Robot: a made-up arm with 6 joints.
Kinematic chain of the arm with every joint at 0, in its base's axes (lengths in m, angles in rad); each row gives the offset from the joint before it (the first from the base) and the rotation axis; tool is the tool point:
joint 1: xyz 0 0 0.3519 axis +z
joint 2: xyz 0 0 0 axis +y
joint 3: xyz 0 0 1.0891 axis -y
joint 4: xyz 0 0 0 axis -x
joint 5: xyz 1.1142 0 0 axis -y
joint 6: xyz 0 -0.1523 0 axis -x
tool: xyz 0 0 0
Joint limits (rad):
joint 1: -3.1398..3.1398
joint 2: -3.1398..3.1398
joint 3: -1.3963..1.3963
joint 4: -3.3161..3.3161
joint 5: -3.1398..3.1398
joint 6: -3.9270..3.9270
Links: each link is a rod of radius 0.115 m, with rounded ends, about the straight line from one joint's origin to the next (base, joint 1, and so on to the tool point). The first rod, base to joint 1, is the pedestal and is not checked.
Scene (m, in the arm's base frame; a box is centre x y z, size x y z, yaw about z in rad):
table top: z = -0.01
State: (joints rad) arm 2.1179 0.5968 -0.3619 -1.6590 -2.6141 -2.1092
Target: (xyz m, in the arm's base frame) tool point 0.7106 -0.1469 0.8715
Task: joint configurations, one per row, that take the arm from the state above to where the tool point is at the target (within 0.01 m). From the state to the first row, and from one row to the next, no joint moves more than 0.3 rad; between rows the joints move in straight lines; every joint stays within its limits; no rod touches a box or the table.
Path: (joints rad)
1: 1.8365 0.4917 -0.3935 -1.6051 -2.6141 -2.1092
2: 1.5551 0.3867 -0.4250 -1.5513 -2.6141 -2.1092
3: 1.2737 0.2816 -0.4566 -1.4974 -2.6141 -2.1092
4: 0.9923 0.1766 -0.4881 -1.4436 -2.6141 -2.1092
5: 0.7109 0.0715 -0.5197 -1.3897 -2.6141 -2.1092
6: 0.4295 -0.0335 -0.5512 -1.3358 -2.6141 -2.1092
7: 0.1481 -0.1386 -0.5828 -1.2820 -2.6141 -2.1092
8: -0.1333 -0.2436 -0.6143 -1.2281 -2.6141 -2.1092

